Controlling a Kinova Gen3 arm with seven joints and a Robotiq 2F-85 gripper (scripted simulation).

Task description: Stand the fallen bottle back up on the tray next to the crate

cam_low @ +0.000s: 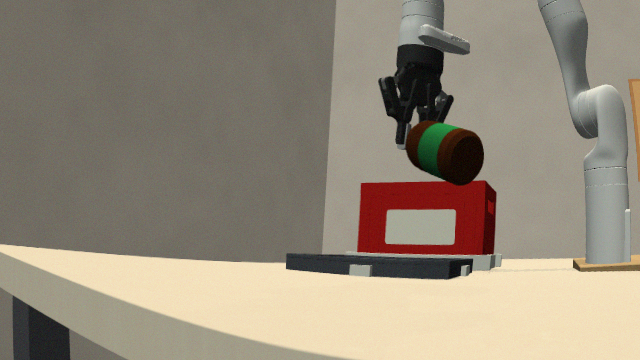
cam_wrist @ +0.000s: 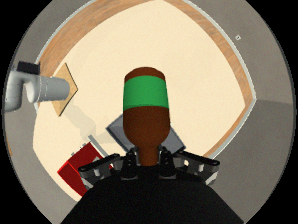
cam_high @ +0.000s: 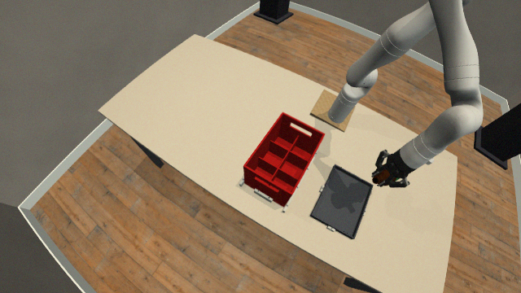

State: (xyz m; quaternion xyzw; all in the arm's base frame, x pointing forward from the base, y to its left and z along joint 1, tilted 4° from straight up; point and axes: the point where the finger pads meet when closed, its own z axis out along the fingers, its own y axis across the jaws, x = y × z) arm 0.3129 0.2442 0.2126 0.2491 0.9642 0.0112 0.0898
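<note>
My gripper is now 40 mm past the brown bottle, 20 mm to the right of it and 20 mm above it. Also, from my hand: dark grey tray (190 mm below, 50 mm ahead, 30 mm to the right); red crate (320 mm to the right, 120 mm below, 90 mm ahead).
</note>
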